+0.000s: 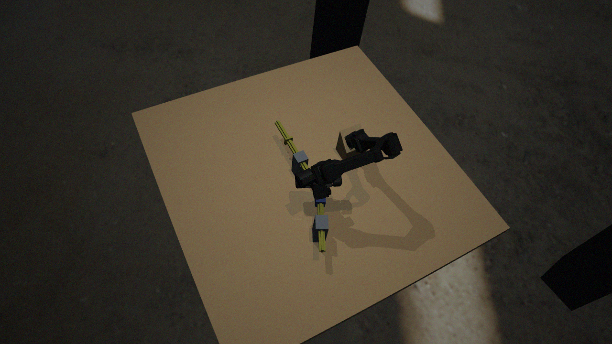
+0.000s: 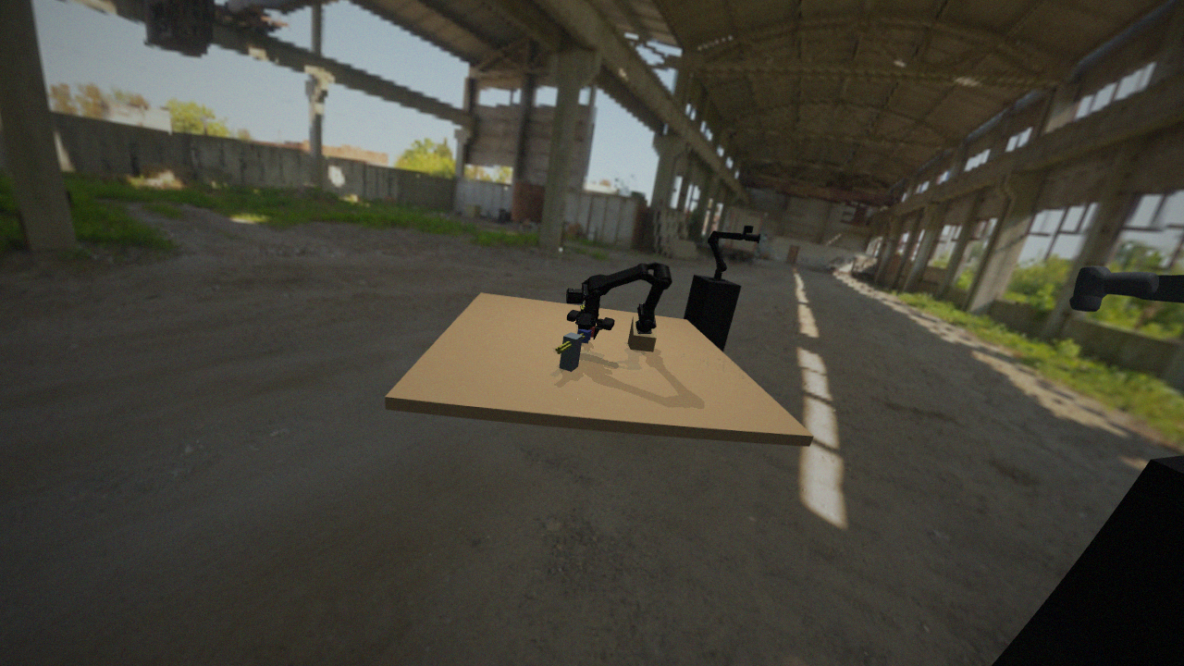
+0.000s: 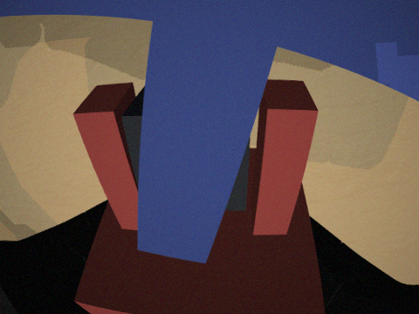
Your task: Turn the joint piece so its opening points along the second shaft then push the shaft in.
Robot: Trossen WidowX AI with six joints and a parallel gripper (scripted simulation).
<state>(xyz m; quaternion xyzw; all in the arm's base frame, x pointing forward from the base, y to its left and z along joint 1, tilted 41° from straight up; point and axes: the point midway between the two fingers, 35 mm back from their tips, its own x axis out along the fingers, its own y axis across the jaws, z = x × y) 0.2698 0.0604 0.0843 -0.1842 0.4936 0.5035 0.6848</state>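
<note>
My gripper tip is 4 cm below the red joint piece, 2 cm to the right of it and 1 cm short of it.
</note>
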